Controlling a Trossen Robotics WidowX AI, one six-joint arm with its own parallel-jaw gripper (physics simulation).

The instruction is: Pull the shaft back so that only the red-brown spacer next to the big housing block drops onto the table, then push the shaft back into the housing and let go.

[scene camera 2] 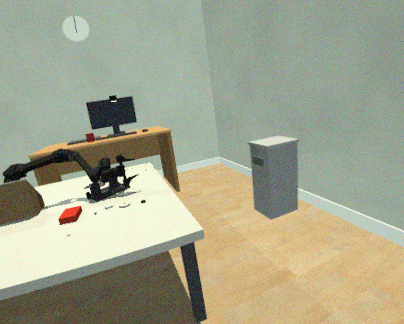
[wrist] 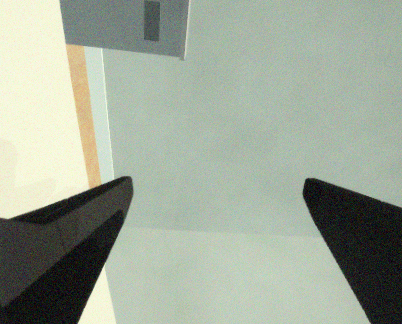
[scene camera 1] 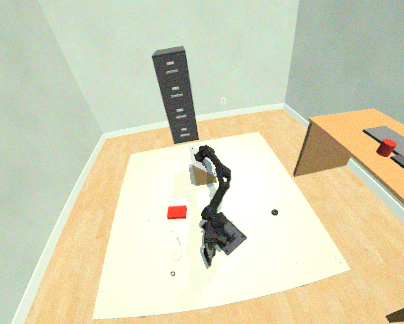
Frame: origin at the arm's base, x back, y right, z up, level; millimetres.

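Seen in the pictures: gripper, fingertip midpoint: [scene camera 2: 137, 166] [wrist: 218, 185] [scene camera 1: 210, 263]; arm's base, origin of the base link: [scene camera 2: 10, 188] [scene camera 1: 198, 158].
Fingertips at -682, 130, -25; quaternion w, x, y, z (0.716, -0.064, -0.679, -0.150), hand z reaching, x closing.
Offsets run from my fingertips to a thing's top centre, as dx, dy, dz.
A dark fixture plate [scene camera 1: 239, 237] lies on the table under the front of the arm, with dark parts on it partly hidden by the arm. I cannot tell the housing block, the shaft or the red-brown spacer apart there. My gripper [scene camera 1: 210, 256] [scene camera 2: 134, 168] [wrist: 218, 185] is open and empty, its two black fingers wide apart. It is above the table by the plate's near left side in scene camera 1. In the wrist view the grey wall shows between the fingers, and no task part shows there.
A red block @[+402, +108, -115] [scene camera 1: 177, 212] [scene camera 2: 70, 214] lies left of the arm. A pale disc @[+137, +161, -136] [scene camera 1: 176, 255] [scene camera 2: 124, 205] and a small dark ring @[+46, +199, -135] [scene camera 1: 173, 273] [scene camera 2: 143, 201] lie near it. A black ring @[+188, -470, -131] [scene camera 1: 274, 212] lies to the right. A brown box [scene camera 1: 202, 177] [scene camera 2: 19, 204] stands by the arm's base.
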